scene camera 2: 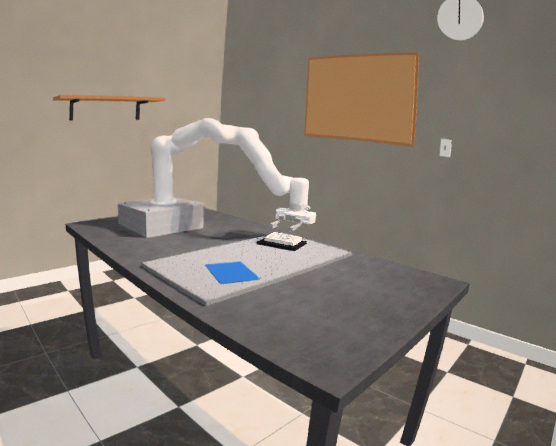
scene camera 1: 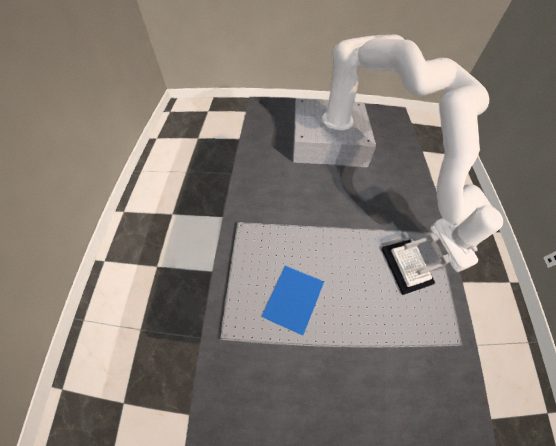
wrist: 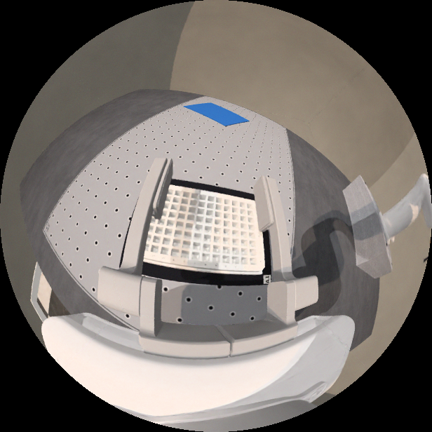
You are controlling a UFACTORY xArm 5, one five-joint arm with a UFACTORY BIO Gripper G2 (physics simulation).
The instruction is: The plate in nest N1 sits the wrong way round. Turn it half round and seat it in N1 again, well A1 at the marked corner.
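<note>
A cream well plate point(scene camera 1: 404, 260) point(scene camera 2: 283, 238) point(wrist: 205, 227) lies flat in the black nest point(scene camera 1: 395, 270) point(scene camera 2: 281, 245) point(wrist: 200, 275). A small white A1 label point(wrist: 267, 279) marks the nest corner at the lower right in the wrist view. Which plate corner holds well A1 cannot be made out. My gripper point(scene camera 1: 412, 259) point(scene camera 2: 283, 227) point(wrist: 214, 171) is shut with nothing held; its two fingers still stand apart. It is above the plate, with a gap below the fingertips in scene camera 2. In the wrist view the fingers hide parts of the nest's sides.
The nest is on a grey perforated board point(scene camera 1: 350, 320) point(scene camera 2: 185, 280) point(wrist: 107, 175). A blue flat sheet point(scene camera 1: 293, 300) point(scene camera 2: 232, 272) point(wrist: 217, 114) lies on the same board, away from the nest. The arm's grey base block point(scene camera 1: 332, 152) point(scene camera 2: 160, 220) point(wrist: 367, 225) stands on the dark table point(scene camera 1: 340, 395) point(scene camera 2: 350, 320).
</note>
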